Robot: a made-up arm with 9 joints. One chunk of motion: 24 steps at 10 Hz.
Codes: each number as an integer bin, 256 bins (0 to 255) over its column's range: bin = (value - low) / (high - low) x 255, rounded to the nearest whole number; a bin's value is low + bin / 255 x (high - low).
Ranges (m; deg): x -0.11..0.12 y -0.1..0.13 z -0.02..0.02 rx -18..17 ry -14..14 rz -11..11
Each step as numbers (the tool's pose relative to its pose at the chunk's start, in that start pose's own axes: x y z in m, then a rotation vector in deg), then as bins.
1 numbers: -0.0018 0.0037 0.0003 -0.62 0.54 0.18
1 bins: 120 115 129 127 132 130
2 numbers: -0.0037 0.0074 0.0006 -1.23 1.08 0.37
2 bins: 118 119 131 122 137 132
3 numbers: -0.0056 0.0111 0.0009 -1.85 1.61 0.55
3 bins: 116 123 133 118 142 134
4 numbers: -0.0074 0.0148 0.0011 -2.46 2.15 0.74
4 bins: 114 127 135 113 147 136
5 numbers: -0.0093 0.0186 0.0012 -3.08 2.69 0.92
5 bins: 112 131 135 109 152 138
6 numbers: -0.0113 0.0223 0.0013 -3.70 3.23 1.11
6 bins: 109 136 136 104 157 140
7 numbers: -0.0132 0.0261 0.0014 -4.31 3.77 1.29
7 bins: 107 140 136 100 162 142
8 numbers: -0.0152 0.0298 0.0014 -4.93 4.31 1.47
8 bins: 105 144 136 95 167 145
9 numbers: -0.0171 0.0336 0.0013 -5.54 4.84 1.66
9 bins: 103 148 136 91 172 147
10 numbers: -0.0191 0.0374 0.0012 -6.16 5.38 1.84
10 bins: 101 152 135 86 176 149
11 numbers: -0.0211 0.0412 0.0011 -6.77 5.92 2.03
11 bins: 99 157 135 82 181 151
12 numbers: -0.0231 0.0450 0.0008 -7.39 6.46 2.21
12 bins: 96 161 133 77 186 153
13 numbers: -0.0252 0.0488 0.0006 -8.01 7.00 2.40
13 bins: 94 165 131 73 191 155
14 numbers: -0.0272 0.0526 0.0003 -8.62 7.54 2.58
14 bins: 92 169 129 68 196 157
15 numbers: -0.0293 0.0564 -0.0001 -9.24 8.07 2.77
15 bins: 89 173 127 64 201 160
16 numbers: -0.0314 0.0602 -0.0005 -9.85 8.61 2.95
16 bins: 87 178 124 59 206 162
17 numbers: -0.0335 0.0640 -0.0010 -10.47 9.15 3.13
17 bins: 85 182 121 55 211 164
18 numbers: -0.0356 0.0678 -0.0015 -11.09 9.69 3.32
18 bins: 82 186 118 50 216 166
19 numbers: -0.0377 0.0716 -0.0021 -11.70 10.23 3.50
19 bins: 80 190 114 46 221 168
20 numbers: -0.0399 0.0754 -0.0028 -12.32 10.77 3.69
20 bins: 78 194 110 41 226 170
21 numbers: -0.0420 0.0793 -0.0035 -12.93 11.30 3.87
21 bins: 75 199 105 37 230 172
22 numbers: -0.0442 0.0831 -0.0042 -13.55 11.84 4.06
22 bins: 73 203 101 32 235 175
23 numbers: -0.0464 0.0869 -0.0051 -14.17 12.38 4.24
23 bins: 71 207 95 28 240 177
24 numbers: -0.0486 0.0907 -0.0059 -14.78 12.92 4.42
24 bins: 68 211 90 23 245 179
